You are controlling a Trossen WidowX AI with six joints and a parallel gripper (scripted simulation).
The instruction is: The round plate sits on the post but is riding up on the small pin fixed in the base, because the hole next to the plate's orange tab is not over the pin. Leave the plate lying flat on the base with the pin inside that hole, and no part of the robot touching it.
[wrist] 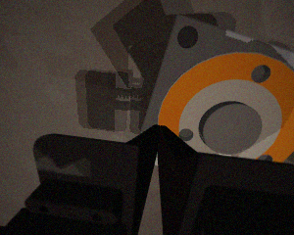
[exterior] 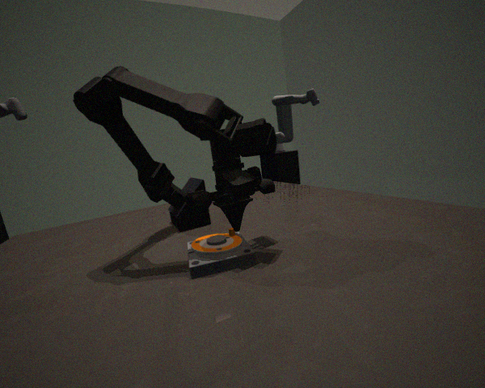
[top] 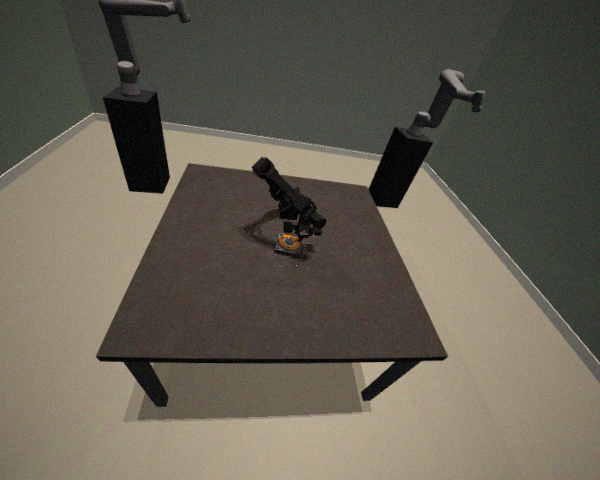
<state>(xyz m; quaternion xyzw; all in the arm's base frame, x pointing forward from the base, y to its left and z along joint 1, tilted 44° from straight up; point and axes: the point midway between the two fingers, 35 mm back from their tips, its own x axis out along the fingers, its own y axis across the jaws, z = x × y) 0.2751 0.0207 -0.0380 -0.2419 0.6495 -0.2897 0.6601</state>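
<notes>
Now: the square grey base 5 cm to the right of my gripper tip and 2 cm below it.
</notes>
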